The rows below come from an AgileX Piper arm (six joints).
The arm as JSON. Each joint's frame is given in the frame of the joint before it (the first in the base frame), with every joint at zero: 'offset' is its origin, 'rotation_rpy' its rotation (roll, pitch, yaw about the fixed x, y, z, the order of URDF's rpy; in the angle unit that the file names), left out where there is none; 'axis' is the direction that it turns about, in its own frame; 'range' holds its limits. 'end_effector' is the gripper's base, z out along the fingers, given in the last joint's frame.
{
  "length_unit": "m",
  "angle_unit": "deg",
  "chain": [
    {
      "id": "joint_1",
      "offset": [
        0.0,
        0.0,
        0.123
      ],
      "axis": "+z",
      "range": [
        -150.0,
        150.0
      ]
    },
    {
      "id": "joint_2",
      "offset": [
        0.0,
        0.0,
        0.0
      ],
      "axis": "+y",
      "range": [
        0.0,
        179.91
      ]
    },
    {
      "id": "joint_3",
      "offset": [
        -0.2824,
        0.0,
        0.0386
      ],
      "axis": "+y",
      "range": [
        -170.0,
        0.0
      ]
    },
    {
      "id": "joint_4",
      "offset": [
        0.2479,
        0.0,
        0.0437
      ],
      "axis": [
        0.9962,
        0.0,
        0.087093
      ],
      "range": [
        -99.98,
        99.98
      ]
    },
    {
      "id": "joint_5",
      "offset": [
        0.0,
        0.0,
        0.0
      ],
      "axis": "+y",
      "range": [
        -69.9,
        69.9
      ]
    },
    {
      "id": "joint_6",
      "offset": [
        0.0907,
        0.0,
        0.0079
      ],
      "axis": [
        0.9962,
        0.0,
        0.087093
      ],
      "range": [
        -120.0,
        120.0
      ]
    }
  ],
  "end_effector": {
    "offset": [
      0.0,
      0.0,
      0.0
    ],
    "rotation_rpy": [
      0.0,
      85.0,
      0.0
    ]
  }
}
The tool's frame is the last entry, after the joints.
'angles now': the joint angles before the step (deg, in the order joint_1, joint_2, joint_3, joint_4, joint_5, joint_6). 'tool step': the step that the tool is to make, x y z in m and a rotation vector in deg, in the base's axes. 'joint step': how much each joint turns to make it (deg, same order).
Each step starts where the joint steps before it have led.
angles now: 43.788, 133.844, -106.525, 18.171, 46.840, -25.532
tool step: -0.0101, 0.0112, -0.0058, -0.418, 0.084, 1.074
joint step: 1.823, 0.775, -0.185, -0.567, -0.465, 0.925
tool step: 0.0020, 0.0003, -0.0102, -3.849, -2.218, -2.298
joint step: 0.774, 1.277, -0.503, -7.034, -0.658, 6.230
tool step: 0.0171, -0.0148, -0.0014, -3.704, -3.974, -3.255
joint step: -1.553, 0.239, -0.285, -7.939, -0.517, 5.198
